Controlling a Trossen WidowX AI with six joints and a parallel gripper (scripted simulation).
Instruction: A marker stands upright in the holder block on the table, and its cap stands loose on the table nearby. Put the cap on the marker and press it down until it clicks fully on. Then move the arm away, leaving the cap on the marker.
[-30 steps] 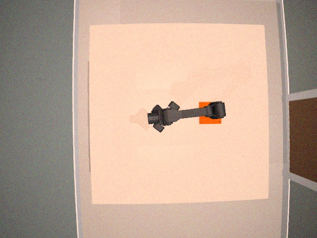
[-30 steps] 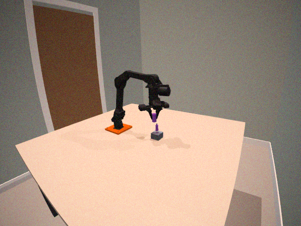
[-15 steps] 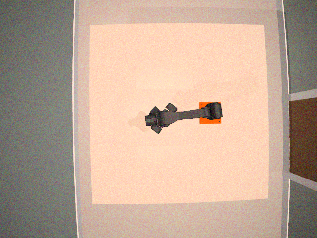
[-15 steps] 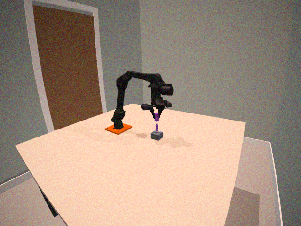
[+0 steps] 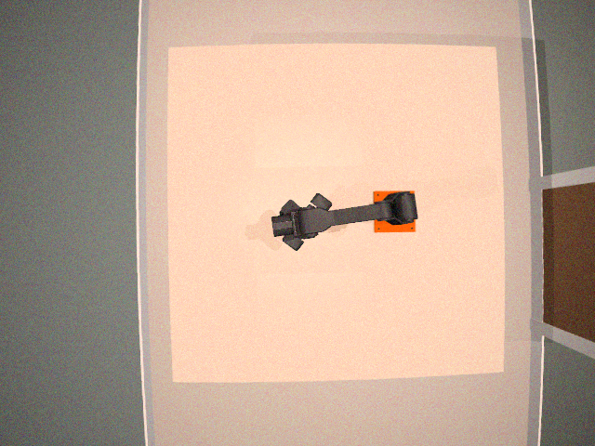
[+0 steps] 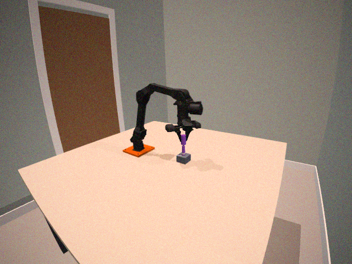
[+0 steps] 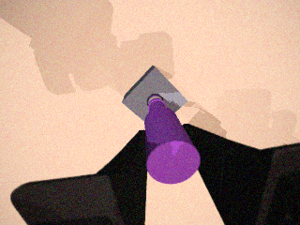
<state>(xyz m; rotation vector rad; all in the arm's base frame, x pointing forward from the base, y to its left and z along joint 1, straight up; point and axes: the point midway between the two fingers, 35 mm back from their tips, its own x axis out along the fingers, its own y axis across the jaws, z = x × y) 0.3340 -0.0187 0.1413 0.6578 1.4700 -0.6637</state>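
The grey holder block is 10 cm below my gripper tip. Also, from my gripper tip: purple cap (1 cm above).
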